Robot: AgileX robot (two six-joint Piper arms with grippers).
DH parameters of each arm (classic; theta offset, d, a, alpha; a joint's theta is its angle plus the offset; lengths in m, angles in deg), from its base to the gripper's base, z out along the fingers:
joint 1: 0 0.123 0 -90
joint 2: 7.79 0 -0.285 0
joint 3: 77.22 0 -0.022 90
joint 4: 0 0.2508 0 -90
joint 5: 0 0 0.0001 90
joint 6: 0 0.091 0 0
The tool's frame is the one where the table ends.
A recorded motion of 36 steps. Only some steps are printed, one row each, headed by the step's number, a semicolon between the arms.
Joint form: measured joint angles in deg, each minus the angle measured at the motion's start. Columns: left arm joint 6, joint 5, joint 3, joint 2, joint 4, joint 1; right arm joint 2, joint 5, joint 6, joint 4, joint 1, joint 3.
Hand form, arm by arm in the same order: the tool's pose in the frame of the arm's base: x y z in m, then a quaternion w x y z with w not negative. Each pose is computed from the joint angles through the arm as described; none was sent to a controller.
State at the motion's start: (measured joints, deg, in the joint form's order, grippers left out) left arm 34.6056 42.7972 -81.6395 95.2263 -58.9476 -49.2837; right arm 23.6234 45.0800 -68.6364 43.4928 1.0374 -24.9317
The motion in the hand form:
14: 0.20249 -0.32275 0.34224 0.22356 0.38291 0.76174 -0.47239; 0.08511 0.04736 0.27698 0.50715 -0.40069 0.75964 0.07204
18: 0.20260 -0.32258 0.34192 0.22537 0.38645 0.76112 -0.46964; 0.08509 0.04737 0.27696 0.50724 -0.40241 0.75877 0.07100
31: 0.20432 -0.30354 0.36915 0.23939 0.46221 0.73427 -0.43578; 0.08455 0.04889 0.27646 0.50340 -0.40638 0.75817 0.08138
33: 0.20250 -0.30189 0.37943 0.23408 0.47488 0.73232 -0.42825; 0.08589 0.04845 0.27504 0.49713 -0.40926 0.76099 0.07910
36: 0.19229 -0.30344 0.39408 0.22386 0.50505 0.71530 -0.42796; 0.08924 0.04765 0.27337 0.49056 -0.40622 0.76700 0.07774
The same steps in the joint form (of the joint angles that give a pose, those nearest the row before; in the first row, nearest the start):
14: 0.60 0.46 0.00 0.25 -0.74 -0.48; 4.85 -0.23 -5.21 2.00 0.00 -0.08
18: 0.85 0.46 0.00 0.25 -0.39 -0.48; 4.85 -0.22 -5.46 2.00 0.00 -0.08
31: 2.65 9.28 -4.76 -1.72 6.72 2.16; 5.10 0.84 -5.95 2.88 -0.01 -0.08
33: 0.55 12.19 -7.48 -1.72 9.24 2.14; 5.63 0.91 -5.94 2.20 0.00 -0.08
36: -0.12 16.48 -11.05 -1.72 10.68 1.01; 6.67 0.40 -5.54 1.63 0.00 -0.08

